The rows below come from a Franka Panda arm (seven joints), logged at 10 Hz.
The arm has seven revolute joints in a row. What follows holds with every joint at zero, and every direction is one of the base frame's.
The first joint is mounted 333 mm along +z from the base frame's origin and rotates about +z.
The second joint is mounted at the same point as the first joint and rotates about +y.
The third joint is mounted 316 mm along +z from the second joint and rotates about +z.
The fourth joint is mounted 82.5 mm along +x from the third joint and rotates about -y.
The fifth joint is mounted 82.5 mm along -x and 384 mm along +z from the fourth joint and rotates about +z.
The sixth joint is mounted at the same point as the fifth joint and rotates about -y.
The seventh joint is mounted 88 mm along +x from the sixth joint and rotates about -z.
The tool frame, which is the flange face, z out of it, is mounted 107 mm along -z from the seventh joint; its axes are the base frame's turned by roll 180, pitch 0 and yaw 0 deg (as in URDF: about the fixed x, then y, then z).
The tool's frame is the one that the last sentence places.
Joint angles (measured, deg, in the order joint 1, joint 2, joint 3, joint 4, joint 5, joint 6, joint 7), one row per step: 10.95, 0.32, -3.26, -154.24, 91.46, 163.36, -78.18; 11.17, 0.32, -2.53, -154.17, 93.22, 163.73, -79.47; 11.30, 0.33, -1.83, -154.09, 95.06, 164.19, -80.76; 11.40, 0.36, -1.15, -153.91, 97.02, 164.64, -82.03; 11.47, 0.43, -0.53, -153.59, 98.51, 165.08, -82.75; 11.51, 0.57, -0.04, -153.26, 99.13, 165.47, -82.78; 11.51, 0.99, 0.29, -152.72, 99.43, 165.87, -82.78; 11.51, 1.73, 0.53, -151.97, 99.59, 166.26, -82.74; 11.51, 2.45, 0.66, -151.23, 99.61, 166.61, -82.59
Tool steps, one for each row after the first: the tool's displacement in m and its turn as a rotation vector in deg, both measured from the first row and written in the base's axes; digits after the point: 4 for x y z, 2 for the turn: -0.0010, 0.0054, -0.0001, -0.06, -0.43, 0.31; -0.0022, 0.0098, -0.0001, -0.17, -0.85, 0.39; -0.0029, 0.0141, 0.0001, -0.21, -1.30, 0.30; -0.0023, 0.0180, 0.0010, -0.21, -1.68, 0.07; -0.0010, 0.0211, 0.0017, -0.26, -1.83, -0.10; 0.0016, 0.0230, 0.0019, -0.47, -1.93, -0.21; 0.0052, 0.0246, 0.0010, -0.72, -1.92, -0.31; 0.0090, 0.0256, 0.0002, -0.95, -1.89, -0.48
